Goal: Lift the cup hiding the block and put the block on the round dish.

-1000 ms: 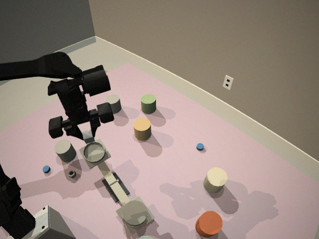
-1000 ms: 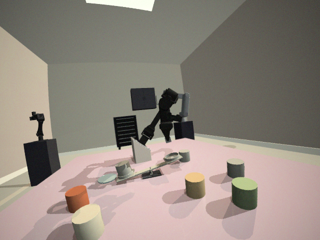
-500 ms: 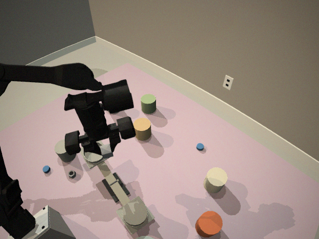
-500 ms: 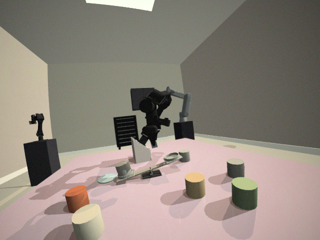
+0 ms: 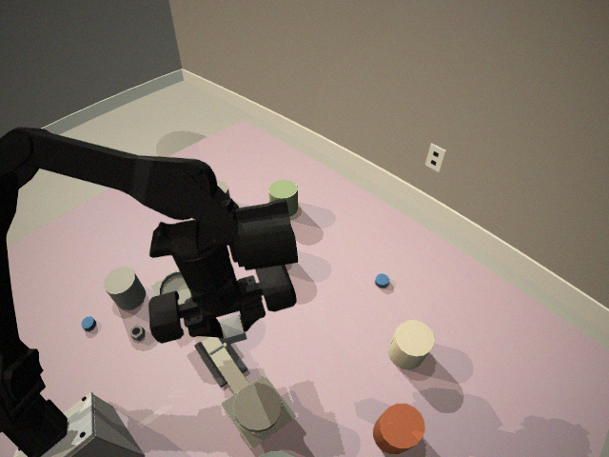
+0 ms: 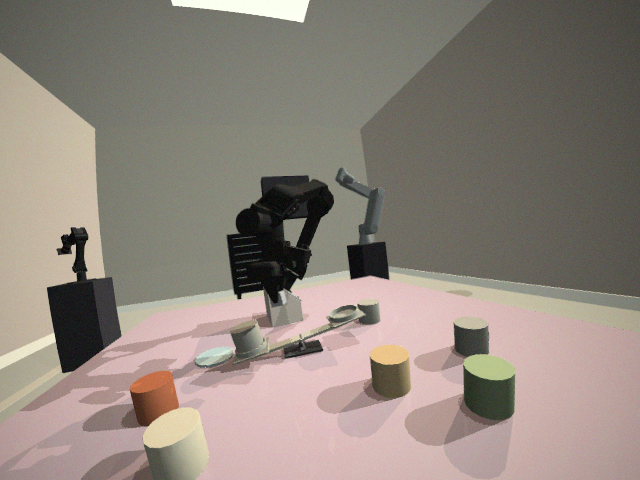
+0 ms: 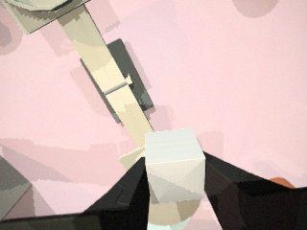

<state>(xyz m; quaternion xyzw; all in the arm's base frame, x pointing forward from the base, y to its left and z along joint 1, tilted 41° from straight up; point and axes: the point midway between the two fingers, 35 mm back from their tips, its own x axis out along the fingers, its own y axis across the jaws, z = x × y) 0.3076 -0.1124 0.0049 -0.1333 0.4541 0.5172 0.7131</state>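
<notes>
Now: gripper tip 11 cm past the pale round dish, 17 cm to the left of it and 15 cm above it. From my gripper tip the other things lie so: tan cup 23 cm ahead, 13 cm to the left, 11 cm below; then nut 11 cm behind, 21 cm to the left, 14 cm below; then grey block 1 cm above.
</notes>
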